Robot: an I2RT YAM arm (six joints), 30 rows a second.
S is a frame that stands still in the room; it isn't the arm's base.
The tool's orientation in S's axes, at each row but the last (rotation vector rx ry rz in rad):
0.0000 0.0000 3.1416
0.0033 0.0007 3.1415
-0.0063 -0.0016 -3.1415
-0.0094 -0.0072 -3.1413
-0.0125 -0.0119 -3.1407
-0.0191 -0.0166 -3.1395
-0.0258 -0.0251 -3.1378
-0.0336 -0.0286 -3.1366
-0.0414 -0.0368 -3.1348
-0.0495 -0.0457 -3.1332
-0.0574 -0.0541 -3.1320
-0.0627 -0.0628 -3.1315
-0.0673 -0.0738 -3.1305
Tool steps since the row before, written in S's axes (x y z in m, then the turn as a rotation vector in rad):
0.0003 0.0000 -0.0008 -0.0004 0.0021 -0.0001
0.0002 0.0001 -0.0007 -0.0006 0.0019 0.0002
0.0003 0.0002 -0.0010 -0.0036 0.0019 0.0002
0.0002 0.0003 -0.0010 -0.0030 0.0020 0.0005
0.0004 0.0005 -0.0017 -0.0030 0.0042 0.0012
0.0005 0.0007 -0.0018 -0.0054 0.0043 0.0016
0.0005 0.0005 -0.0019 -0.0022 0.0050 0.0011
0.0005 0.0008 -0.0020 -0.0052 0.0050 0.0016
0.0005 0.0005 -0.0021 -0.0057 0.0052 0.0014
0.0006 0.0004 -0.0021 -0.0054 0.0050 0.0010
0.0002 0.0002 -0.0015 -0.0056 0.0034 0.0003
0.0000 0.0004 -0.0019 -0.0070 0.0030 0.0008
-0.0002 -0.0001 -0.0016 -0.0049 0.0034 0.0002
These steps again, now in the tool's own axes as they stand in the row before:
-0.0003 0.0000 -0.0008 0.0004 -0.0021 -0.0001
-0.0002 -0.0001 -0.0007 0.0006 -0.0019 0.0002
-0.0003 -0.0002 -0.0010 0.0036 -0.0019 0.0002
-0.0002 -0.0003 -0.0010 0.0030 -0.0020 0.0005
-0.0004 -0.0005 -0.0017 0.0030 -0.0042 0.0012
-0.0005 -0.0007 -0.0018 0.0054 -0.0043 0.0016
-0.0005 -0.0005 -0.0019 0.0022 -0.0050 0.0011
-0.0005 -0.0008 -0.0020 0.0052 -0.0050 0.0016
-0.0006 -0.0005 -0.0021 0.0057 -0.0052 0.0014
-0.0007 -0.0005 -0.0021 0.0054 -0.0050 0.0010
-0.0003 -0.0002 -0.0015 0.0056 -0.0034 0.0002
-0.0001 -0.0005 -0.0019 0.0070 -0.0030 0.0006
0.0001 0.0000 -0.0016 0.0049 -0.0034 0.0002

